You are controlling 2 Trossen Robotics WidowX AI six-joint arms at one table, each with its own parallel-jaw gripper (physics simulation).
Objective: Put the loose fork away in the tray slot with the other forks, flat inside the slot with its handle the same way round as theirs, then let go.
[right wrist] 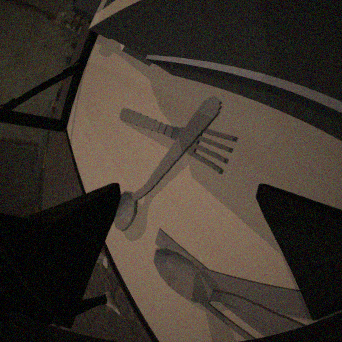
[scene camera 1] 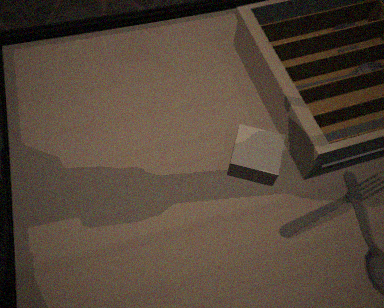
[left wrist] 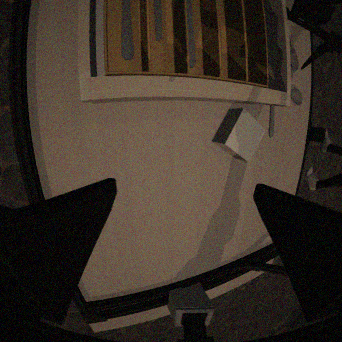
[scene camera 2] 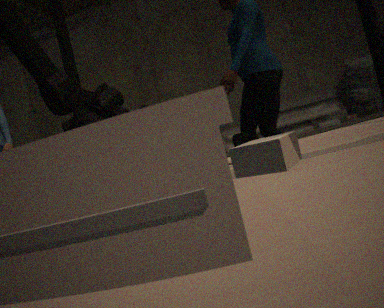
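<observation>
The loose fork (scene camera 1: 315, 214) (left wrist: 271, 122) (right wrist: 150, 123) lies on the table beside the tray (scene camera 1: 281, 75) (left wrist: 185, 94), its tines toward the right in scene camera 1. A spoon (scene camera 1: 362, 220) (right wrist: 167, 160) lies across the fork's neck, on top of it. Slender cutlery (left wrist: 127, 30) lies in several tray slots; the frames do not show clearly which pieces are forks. My left gripper (left wrist: 186, 188) is open and empty above the table, beyond the tray's near rim in its view. My right gripper (right wrist: 189, 190) is open and empty above the table, with the crossed fork and spoon ahead of its fingers.
A pale block (scene camera 1: 257, 150) (scene camera 2: 260, 157) (left wrist: 245, 132) stands near the tray corner and the fork's handle. Another spoon-shaped piece (right wrist: 175, 275) shows low in the right wrist view. A person (scene camera 2: 255, 65) stands beyond the table edge. The picture is dark and grainy.
</observation>
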